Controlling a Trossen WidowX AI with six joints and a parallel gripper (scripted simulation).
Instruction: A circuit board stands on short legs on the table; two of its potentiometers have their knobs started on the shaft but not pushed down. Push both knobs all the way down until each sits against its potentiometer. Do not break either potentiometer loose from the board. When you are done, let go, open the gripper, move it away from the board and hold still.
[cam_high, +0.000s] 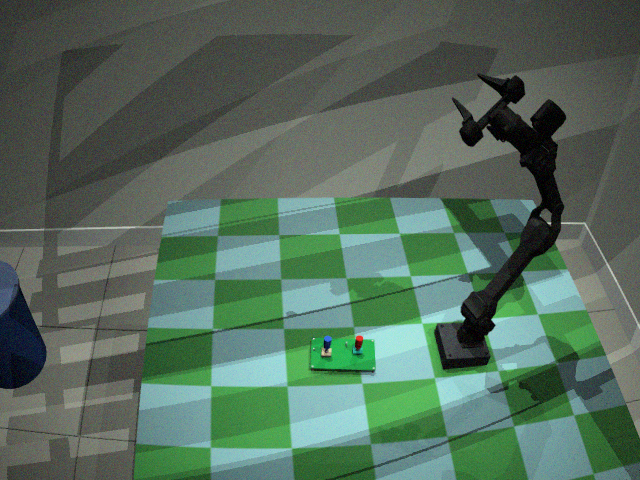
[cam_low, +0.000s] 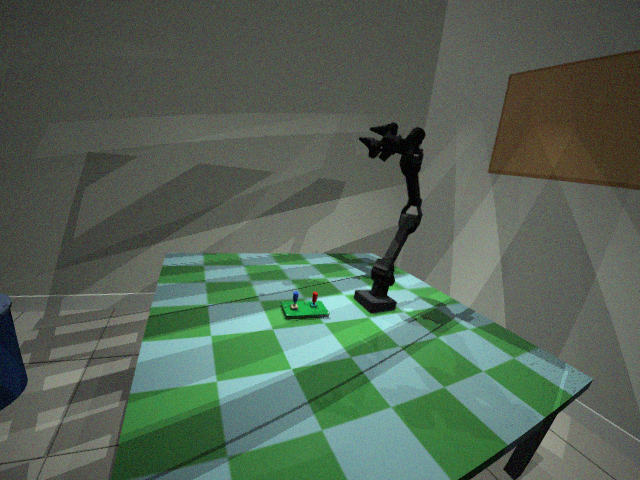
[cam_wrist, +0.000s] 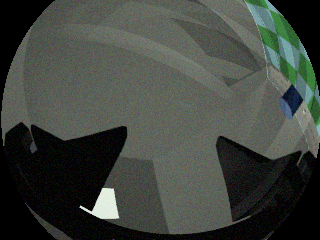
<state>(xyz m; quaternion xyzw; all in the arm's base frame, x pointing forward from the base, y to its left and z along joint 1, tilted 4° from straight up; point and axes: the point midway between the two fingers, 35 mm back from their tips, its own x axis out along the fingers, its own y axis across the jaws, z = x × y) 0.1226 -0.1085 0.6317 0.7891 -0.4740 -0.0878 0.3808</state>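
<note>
My gripper tip is now 200 mm short of the red knob, 150 mm to the right of it and 630 mm above it. Round my gripper tip: blue knob 280 mm ahead, 160 mm to the left, 620 mm below.
</note>
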